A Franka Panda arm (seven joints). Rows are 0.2 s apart.
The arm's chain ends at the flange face. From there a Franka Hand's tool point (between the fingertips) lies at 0.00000 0.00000 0.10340 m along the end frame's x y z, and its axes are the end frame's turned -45 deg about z.
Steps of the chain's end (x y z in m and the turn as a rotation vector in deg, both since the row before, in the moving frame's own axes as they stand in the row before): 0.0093, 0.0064, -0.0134, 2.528, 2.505, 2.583; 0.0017, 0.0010, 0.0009, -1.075, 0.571, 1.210; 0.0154, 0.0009, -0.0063, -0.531, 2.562, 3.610; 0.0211, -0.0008, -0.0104, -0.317, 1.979, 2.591; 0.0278, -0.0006, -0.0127, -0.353, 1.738, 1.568
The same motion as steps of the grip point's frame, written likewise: 0.0085, 0.0112, -0.0136, 0.016, 3.559, 2.583; -0.0002, 0.0040, 0.0009, -1.164, -0.356, 1.210; 0.0127, 0.0156, -0.0064, -2.187, 1.436, 3.610; 0.0175, 0.0173, -0.0105, -1.624, 1.175, 2.591; 0.0218, 0.0219, -0.0127, -1.479, 0.979, 1.568
